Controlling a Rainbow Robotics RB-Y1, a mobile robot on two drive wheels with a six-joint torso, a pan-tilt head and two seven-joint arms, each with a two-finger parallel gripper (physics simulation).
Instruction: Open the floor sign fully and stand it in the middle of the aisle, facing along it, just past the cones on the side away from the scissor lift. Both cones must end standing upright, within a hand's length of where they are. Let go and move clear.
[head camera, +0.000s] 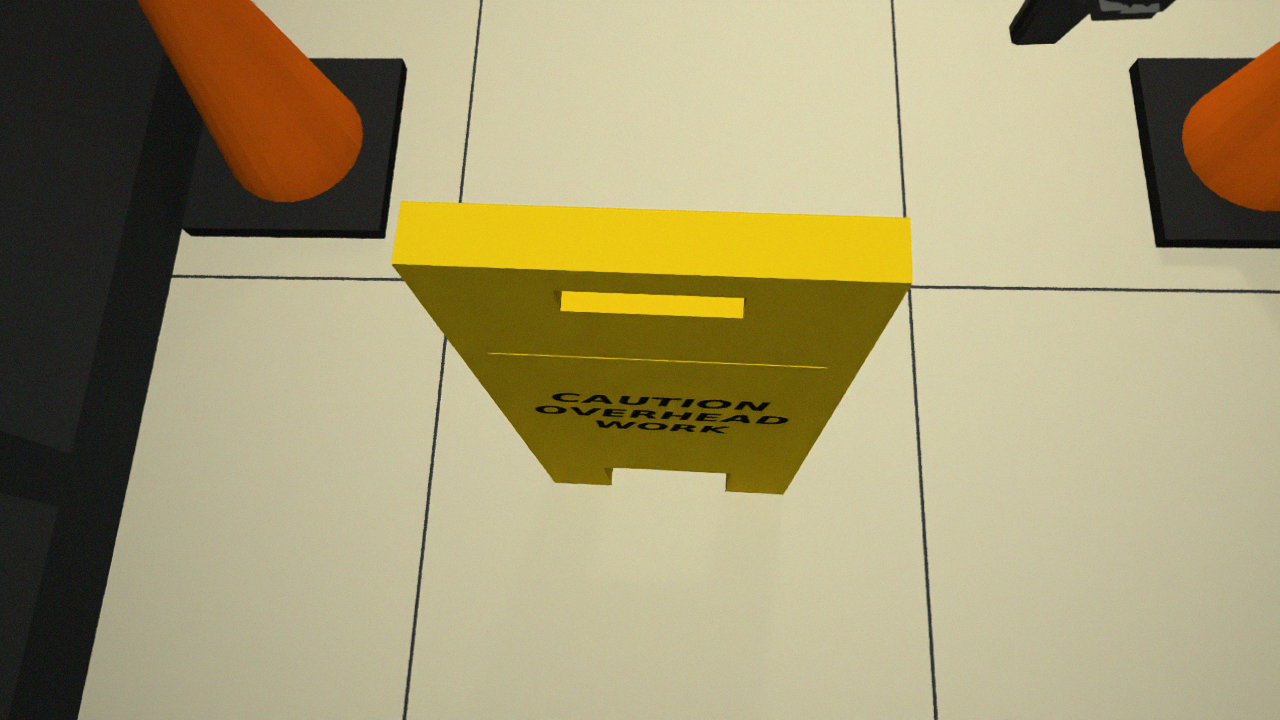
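Places are measured from the robot's base along level axes (x back, y right, z up), in centimetres.
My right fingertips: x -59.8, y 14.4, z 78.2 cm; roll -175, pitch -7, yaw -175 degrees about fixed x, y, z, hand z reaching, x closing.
Observation:
Behind a point stands the place of what it marks.
The yellow floor sign (662, 246) @[x -52.5, y -1.2, z 66.1 cm] stands upright in the middle of the head view, its lettered panel toward the camera and its top edge running across the picture. Yellow shows through its handle slot; its rear panel is hidden, so how far it is open cannot be told. An orange cone (277, 116) @[x -93.3, y -49.4, z 16.9 cm] stands upright on its black base at the upper left. Another cone (1244, 134) @[x -92.8, y 67.4, z 11.1 cm] stands at the right edge, partly cut off. Both cones are farther off than the sign's feet. My right gripper (1042, 25) is partly in view at the top right, open, empty and apart from the sign. My left gripper does not show.
A dark wall-like structure (71, 223) @[x -77.3, y -69.2, z 20.5 cm] runs along the left side, beside the left cone's base. Pale floor tiles (680, 107) @[x -105.1, y -0.6, z 0.1 cm] with dark joints lie around the sign and between the cones. The scissor lift cannot be made out in this view.

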